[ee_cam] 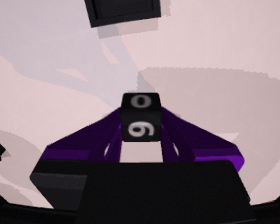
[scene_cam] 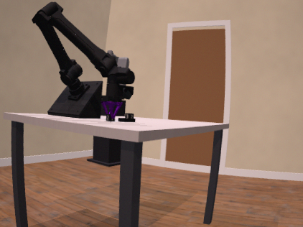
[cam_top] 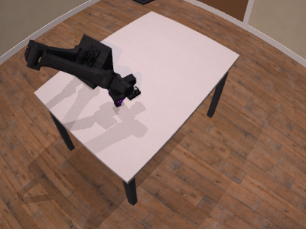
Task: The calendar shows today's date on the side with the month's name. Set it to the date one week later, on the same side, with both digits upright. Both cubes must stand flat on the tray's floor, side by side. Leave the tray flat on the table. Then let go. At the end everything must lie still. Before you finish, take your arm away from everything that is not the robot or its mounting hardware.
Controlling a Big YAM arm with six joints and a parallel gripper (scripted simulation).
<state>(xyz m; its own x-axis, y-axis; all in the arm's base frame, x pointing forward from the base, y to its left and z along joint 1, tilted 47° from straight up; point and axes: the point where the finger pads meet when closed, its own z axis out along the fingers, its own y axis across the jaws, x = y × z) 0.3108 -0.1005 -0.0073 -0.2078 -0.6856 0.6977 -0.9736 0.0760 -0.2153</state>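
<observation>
Now: the black date cube 1 cm below my hand. From my hand the other things lie so: black tray 1 cm ahead, 11 cm to the left, 1 cm below.
</observation>
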